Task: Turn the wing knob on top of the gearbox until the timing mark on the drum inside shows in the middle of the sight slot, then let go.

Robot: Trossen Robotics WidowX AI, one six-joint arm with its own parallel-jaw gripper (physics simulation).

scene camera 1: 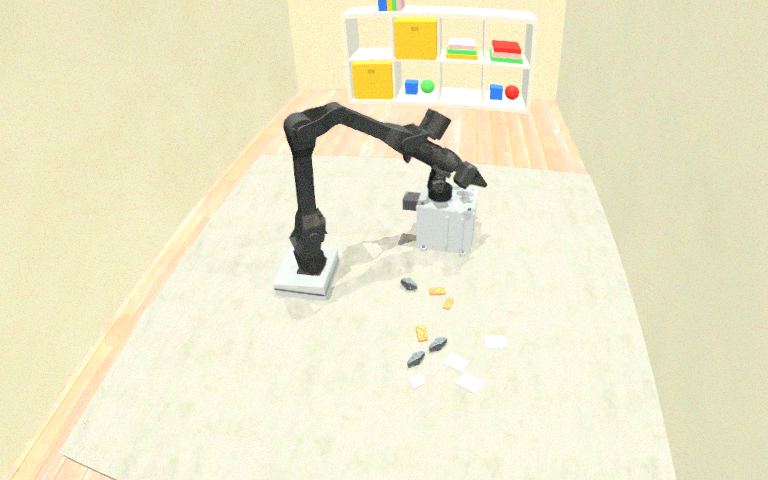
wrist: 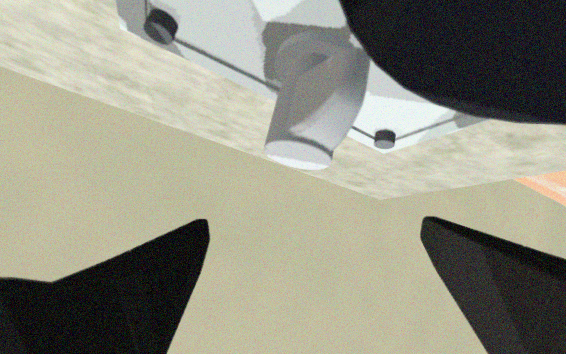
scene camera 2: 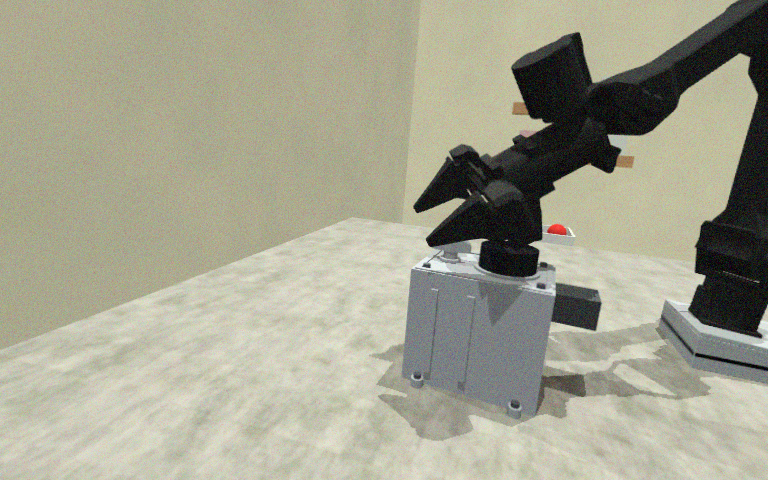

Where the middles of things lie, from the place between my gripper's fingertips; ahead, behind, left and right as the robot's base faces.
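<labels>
Measured from my hand, the wing knob (wrist: 324, 78) is 30 mm to the right of it, 30 mm behind it and 50 mm below it. Going by their middles, the wing knob is the nearest to my hand of the things named here. As for the grey gearbox (scene camera 2: 479, 328), I find it 30 mm to the right of my hand and 100 mm behind it, and 100 mm below it.
</labels>
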